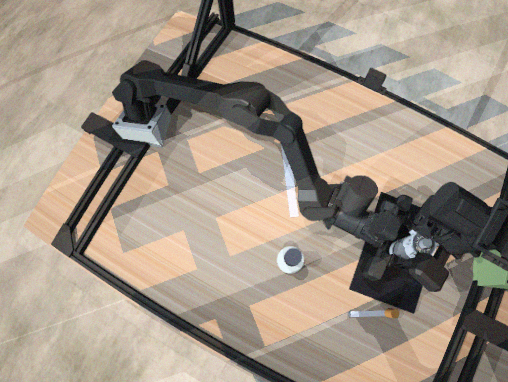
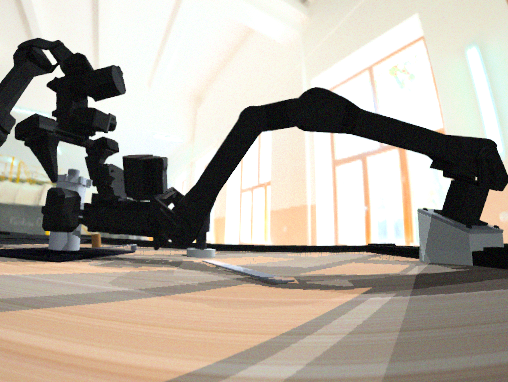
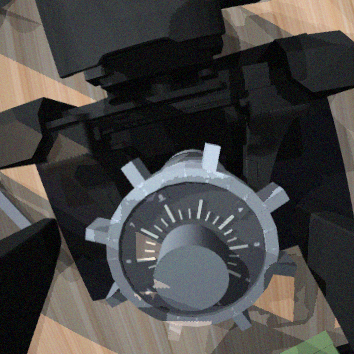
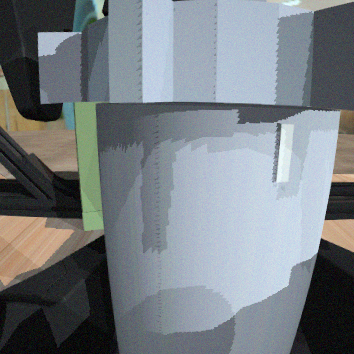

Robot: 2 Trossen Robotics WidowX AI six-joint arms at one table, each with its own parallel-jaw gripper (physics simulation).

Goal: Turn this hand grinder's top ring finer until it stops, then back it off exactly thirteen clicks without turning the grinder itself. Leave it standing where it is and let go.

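Places are measured from the left arm's base along level axes (x ahead, y left, z up), in metres.
Pixels of known places: left gripper, between the fingertips: point(image 1: 417, 244) point(image 2: 76, 184) point(image 3: 177, 224) point(image 4: 239, 93); right arm's base, origin of its link: point(image 1: 139, 114) point(image 2: 459, 218).
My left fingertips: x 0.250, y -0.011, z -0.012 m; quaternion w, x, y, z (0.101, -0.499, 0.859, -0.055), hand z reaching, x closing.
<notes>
Behind a point stands the place of what it marks.
The grey hand grinder point(image 1: 413, 244) @[x 0.263, y -0.008, z -0.003 m] point(image 2: 70, 236) @[x 0.259, y -0.031, z -0.104 m] point(image 4: 218, 211) stands upright on a black mat point(image 1: 389, 295) @[x 0.255, y 0.089, z -0.131 m] at the table's right side. Its top ring point(image 3: 116, 225) @[x 0.262, y 0.003, z -0.001 m] point(image 4: 197, 53) has short lugs around it and rings a dark dial with tick marks. My left gripper point(image 1: 427, 242) @[x 0.250, y -0.011, z -0.012 m] point(image 3: 177, 224) @[x 0.250, y -0.011, z -0.012 m] is open wide and hangs straight above the ring, with one finger on each side and neither touching it. My right gripper point(image 1: 392, 242) point(image 4: 202, 235) @[x 0.212, y -0.001, z -0.062 m] is level with the grinder's body, open, with its fingers on either side of the body.
A white puck with a dark top point(image 1: 290, 260) @[x 0.492, y 0.051, z -0.044 m] point(image 2: 201, 252) @[x 0.486, y 0.014, z -0.124 m] stands mid-table. A white stick with a cork-coloured end point(image 1: 371, 313) @[x 0.294, y 0.133, z -0.124 m] lies in front of the mat. A pale flat strip point(image 1: 291, 189) @[x 0.507, y -0.119, z -0.132 m] point(image 2: 245, 270) @[x 0.525, y -0.182, z -0.132 m] lies under the right arm. A green block point(image 4: 88, 168) @[x 0.050, y -0.039, z -0.074 m] stands behind the grinder. A black frame point(image 1: 177, 322) @[x 0.704, y 0.218, z -0.119 m] borders the table.
</notes>
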